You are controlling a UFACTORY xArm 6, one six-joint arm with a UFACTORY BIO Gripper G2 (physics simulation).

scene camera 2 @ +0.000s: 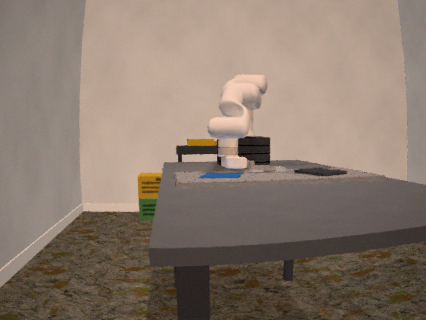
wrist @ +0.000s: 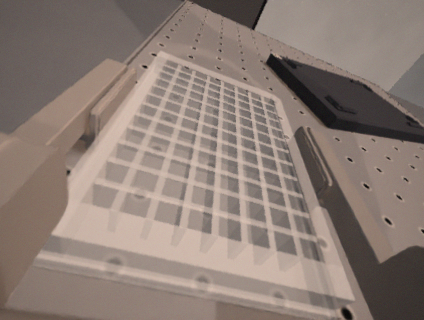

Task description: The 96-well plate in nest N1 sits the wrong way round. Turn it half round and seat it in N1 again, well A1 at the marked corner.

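Observation:
The clear 96-well plate [wrist: 200, 165] fills the middle of the wrist view, its long sides running away from the camera. My gripper [wrist: 213, 134] is shut on it, with one finger pad against each long side. The plate is over the light perforated board [wrist: 395, 172], whose holes show through it; whether it touches the board I cannot tell. A dark nest [wrist: 350, 100] with small raised corner clips and no plate on it lies beyond the right finger. No nest label is readable, and well A1 cannot be made out. In the scene view the plate is too small to tell.
In the scene view the white arm [scene camera 2: 235, 102] reaches down to the board at the far part of the grey table [scene camera 2: 280, 215]. A blue flat patch [scene camera 2: 220, 175] and a dark flat piece [scene camera 2: 321, 171] lie on the board. Dark stacked units [scene camera 2: 254, 149] stand behind.

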